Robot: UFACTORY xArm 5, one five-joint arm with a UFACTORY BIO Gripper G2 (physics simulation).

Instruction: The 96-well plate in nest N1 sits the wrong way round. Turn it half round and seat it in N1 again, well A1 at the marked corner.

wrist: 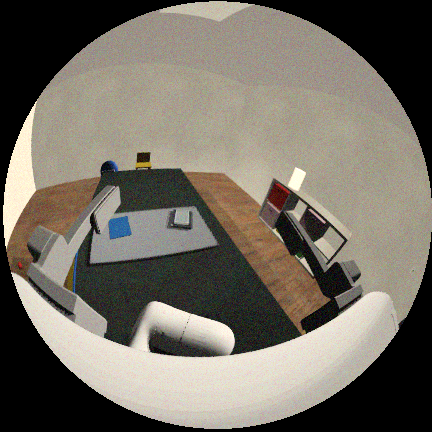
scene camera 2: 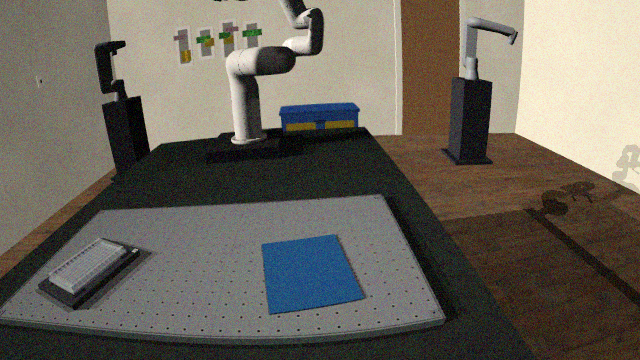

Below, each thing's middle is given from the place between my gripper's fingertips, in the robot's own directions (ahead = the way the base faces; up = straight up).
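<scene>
My gripper is 52 cm above the flat blue mat (scene camera 2: 302,274), 58 cm short of it and 22 cm to the right of it. Clear 96-well plate (scene camera 2: 77,272), counted from my gripper: far below, far ahead and a fair way to the right.
</scene>
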